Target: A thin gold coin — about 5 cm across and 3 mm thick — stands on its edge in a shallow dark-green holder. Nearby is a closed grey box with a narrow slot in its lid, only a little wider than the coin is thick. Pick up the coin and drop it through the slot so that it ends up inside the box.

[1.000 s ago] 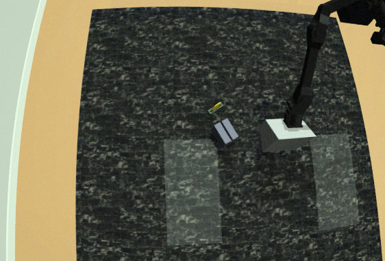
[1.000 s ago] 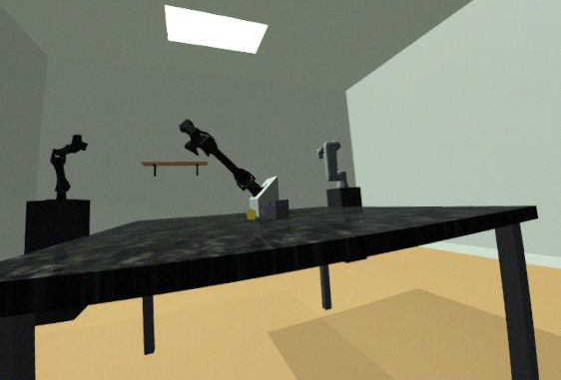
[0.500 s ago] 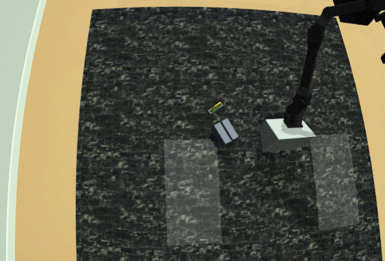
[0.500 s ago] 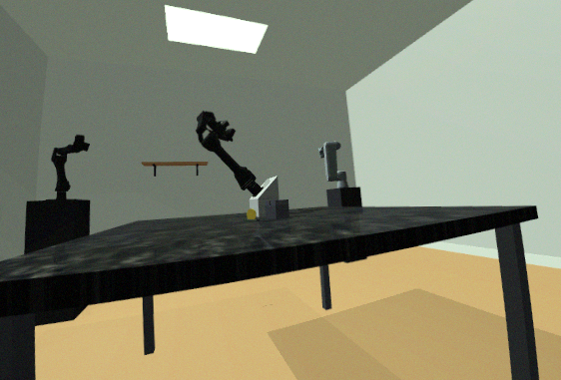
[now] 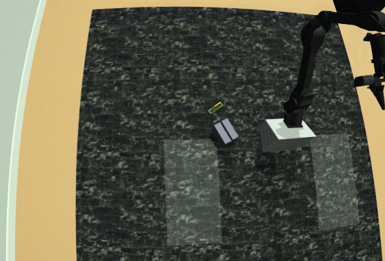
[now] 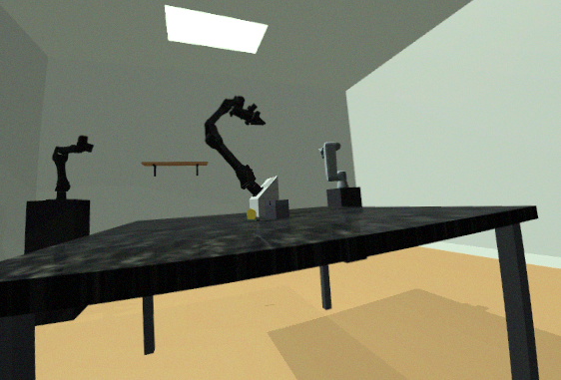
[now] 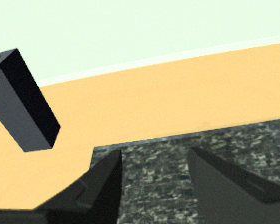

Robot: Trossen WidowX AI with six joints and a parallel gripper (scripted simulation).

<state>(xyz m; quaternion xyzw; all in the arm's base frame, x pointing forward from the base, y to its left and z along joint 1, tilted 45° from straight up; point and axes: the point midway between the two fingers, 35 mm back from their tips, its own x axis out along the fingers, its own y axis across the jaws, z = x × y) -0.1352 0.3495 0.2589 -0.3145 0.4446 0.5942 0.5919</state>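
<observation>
Right now my gripper tip is 410 mm short of the gold coin, 210 mm to the left of it and 520 mm above it.
</observation>
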